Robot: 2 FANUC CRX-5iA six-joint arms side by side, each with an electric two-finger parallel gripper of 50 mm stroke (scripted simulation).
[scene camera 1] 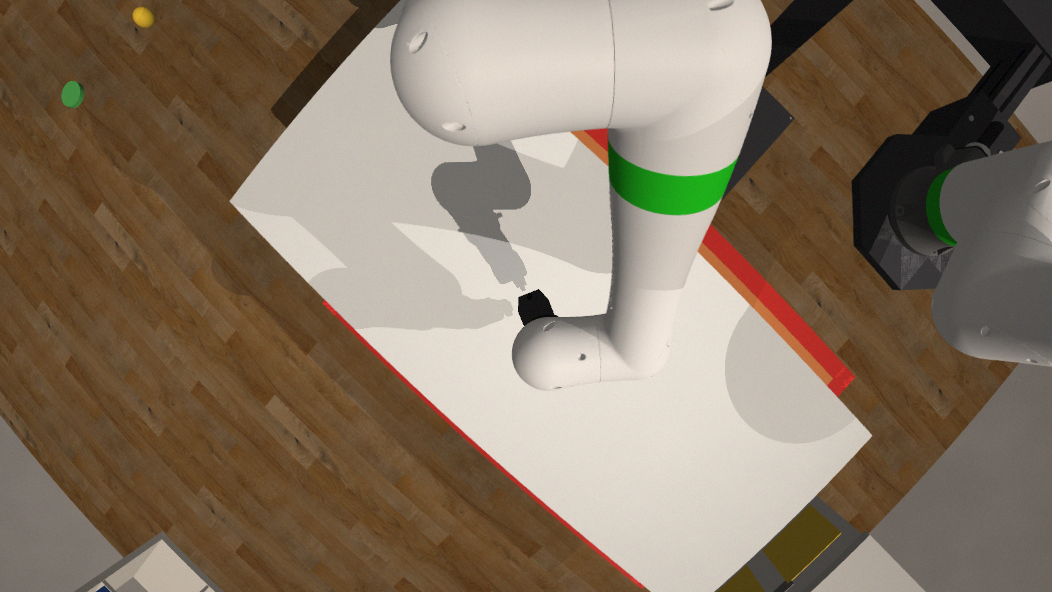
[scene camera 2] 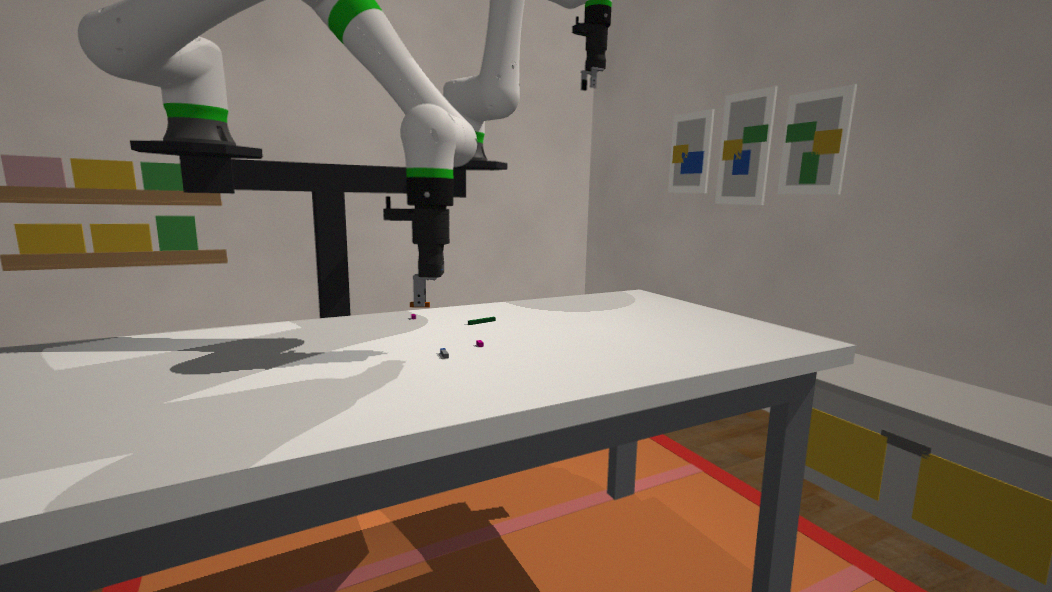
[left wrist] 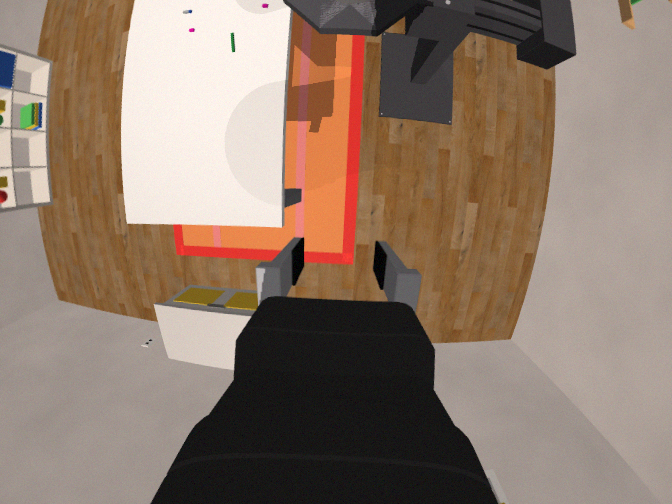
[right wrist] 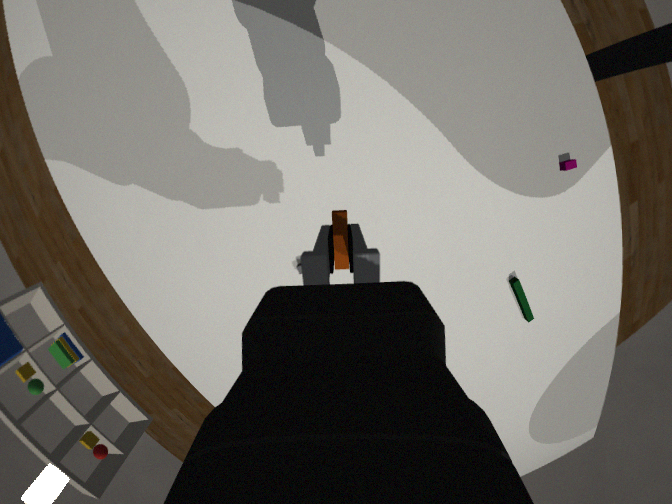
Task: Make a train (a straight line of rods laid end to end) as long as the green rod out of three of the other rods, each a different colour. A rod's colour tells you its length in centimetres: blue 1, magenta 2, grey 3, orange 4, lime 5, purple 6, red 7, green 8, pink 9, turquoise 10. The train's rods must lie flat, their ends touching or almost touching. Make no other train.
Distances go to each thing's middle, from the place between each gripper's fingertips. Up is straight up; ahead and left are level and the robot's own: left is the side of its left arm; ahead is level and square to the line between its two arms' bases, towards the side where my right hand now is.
My right hand (scene camera 2: 419,305) is 20 mm above the orange rod (right wrist: 339,217).
Right now my left hand (scene camera 2: 588,88) is 530 mm short of the orange rod, 860 mm to the left of it and 620 mm above it.
